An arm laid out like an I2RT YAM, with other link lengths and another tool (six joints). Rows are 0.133 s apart.
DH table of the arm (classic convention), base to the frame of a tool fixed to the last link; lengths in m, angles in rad. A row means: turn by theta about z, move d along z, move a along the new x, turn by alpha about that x. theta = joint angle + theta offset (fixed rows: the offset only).
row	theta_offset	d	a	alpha
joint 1	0	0.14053	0.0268	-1.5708
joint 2	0	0	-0.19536	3.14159
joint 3	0.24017	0	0.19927	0
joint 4	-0.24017	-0.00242	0.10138	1.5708
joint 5	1.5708	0.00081	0	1.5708
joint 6	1.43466	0.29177	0.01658	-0.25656
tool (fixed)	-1.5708	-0.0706	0	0
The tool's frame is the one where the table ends.
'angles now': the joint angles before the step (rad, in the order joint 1, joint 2, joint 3, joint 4, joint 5, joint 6). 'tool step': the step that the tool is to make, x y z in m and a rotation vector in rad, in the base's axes. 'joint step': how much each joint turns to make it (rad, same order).
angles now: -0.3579 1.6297 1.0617 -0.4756 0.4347 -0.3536
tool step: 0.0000 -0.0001 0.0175 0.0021 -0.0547 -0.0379
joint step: -0.0004 -0.0552 0.0145 -0.0392 0.0013 0.0475
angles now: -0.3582 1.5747 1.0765 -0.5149 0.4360 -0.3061
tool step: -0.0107 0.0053 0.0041 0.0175 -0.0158 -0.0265
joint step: 0.0002 -0.0577 -0.0243 -0.0405 -0.0046 0.0377
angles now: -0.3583 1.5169 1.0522 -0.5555 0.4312 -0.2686
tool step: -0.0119 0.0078 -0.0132 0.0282 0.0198 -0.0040
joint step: 0.0006 -0.0202 -0.0532 -0.0017 -0.0144 0.0152
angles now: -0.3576 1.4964 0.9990 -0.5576 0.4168 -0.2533
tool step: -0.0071 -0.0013 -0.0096 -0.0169 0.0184 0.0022
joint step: -0.0002 -0.0043 -0.0608 0.0510 0.0182 -0.0143
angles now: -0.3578 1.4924 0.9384 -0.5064 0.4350 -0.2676
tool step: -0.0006 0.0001 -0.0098 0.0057 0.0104 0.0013
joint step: -0.0021 0.0266 -0.0182 0.0340 -0.0031 -0.0024
